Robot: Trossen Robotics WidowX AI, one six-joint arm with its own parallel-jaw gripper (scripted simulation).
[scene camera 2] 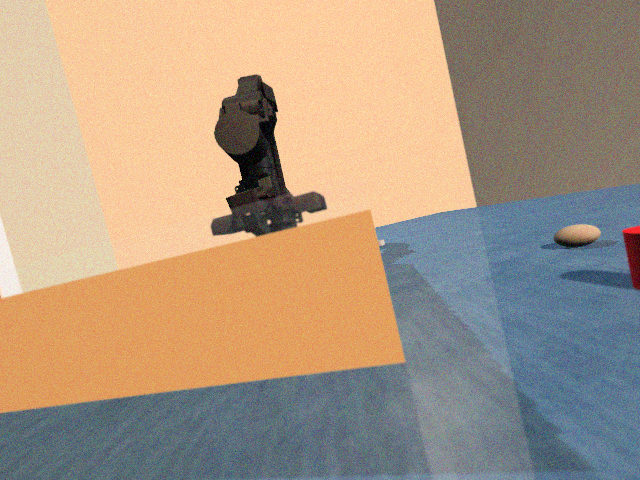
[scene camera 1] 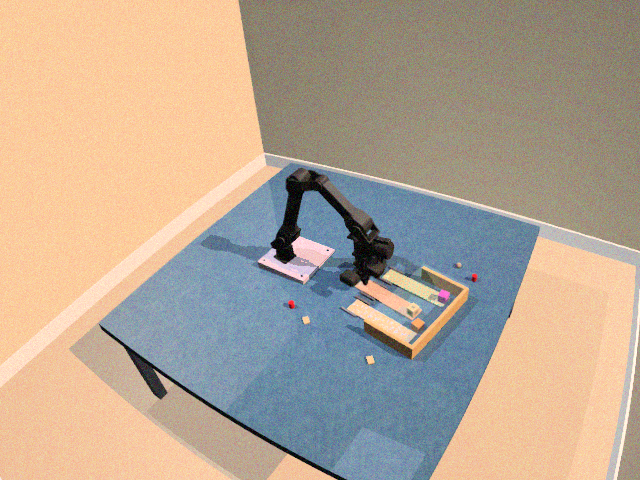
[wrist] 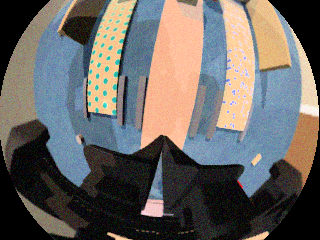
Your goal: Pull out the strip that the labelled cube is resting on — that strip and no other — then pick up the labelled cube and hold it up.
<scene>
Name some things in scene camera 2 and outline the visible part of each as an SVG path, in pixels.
My gripper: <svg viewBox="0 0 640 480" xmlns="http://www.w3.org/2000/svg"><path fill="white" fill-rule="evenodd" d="M276 169L258 168L242 174L242 180L234 188L236 194L226 198L230 209L282 195L279 185L281 180L277 176Z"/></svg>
A pebble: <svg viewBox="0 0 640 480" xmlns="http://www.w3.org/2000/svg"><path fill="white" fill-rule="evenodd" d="M601 232L597 227L591 225L572 225L557 231L554 235L554 241L561 246L579 247L596 241L600 237Z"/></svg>
</scene>
